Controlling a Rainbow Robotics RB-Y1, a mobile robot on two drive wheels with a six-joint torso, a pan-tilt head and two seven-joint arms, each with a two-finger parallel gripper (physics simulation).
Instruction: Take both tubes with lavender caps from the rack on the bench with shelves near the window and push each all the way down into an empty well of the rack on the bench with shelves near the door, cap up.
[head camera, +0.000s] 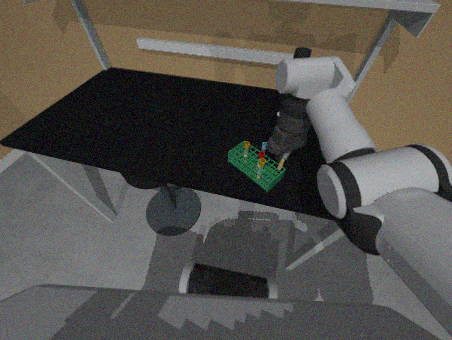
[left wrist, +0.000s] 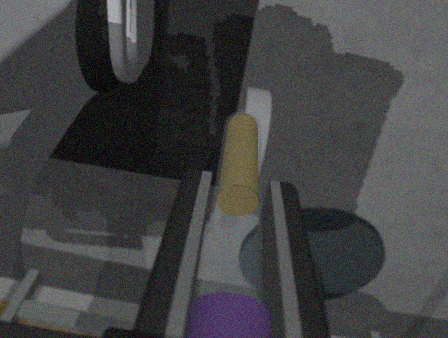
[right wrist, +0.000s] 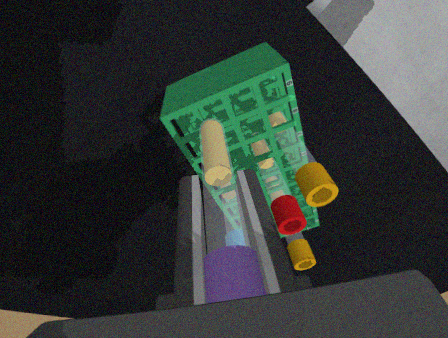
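Where they show: left gripper, between the fingertips: (left wrist: 236, 197); right gripper, between the fingertips: (head camera: 281, 158) (right wrist: 218, 185); robot's base, origin of its link: (head camera: 227, 287) (left wrist: 135, 95).
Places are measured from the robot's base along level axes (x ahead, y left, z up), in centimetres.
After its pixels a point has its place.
Note:
My right gripper (right wrist: 218, 185) {x 27.3, y -9.9, z 103.2 cm} is shut on a lavender-capped tube, whose cap (right wrist: 234, 274) {x 26.0, y -10.8, z 108.4 cm} sits between the fingers. That tube's yellowish lower part (head camera: 281, 162) {x 26.1, y -10.1, z 102.8 cm} (right wrist: 216, 152) {x 26.1, y -10.7, z 102.4 cm} points down over the end of the green rack (head camera: 252, 176) {x 26.7, y -2.1, z 92.2 cm} (right wrist: 225, 82) {x 24.6, y -10.3, z 96.0 cm}; whether its tip touches a well I cannot tell. My left gripper (left wrist: 236, 197) {x -27.7, y 21.5, z 57.7 cm} is shut on another lavender-capped tube, with purple cap (left wrist: 229, 315) {x -29.0, y 21.4, z 62.4 cm} and yellow lower part (left wrist: 240, 160) {x -28.7, y 21.5, z 56.9 cm}, held over the floor away from the rack. The left gripper does not show in the head view.
The rack stands on a black bench top (head camera: 150, 110) {x 58.4, y 53.2, z 91.4 cm} and holds tubes with orange caps (head camera: 246, 145) (right wrist: 316, 184), a red cap (head camera: 261, 155) {x 27.5, y -3.6, z 103.1 cm} (right wrist: 288, 215) {x 27.7, y -4.4, z 103.0 cm} and a blue cap (head camera: 264, 146) (right wrist: 235, 237). A round stool (head camera: 173, 212) {x 43.5, y 54.4, z 3.0 cm} (left wrist: 345, 260) {x 42.7, y 65.5, z 3.0 cm} stands by the bench's front edge. Shelf posts (head camera: 91, 35) {x 95.2, y 101.0, z 110.6 cm} rise behind.

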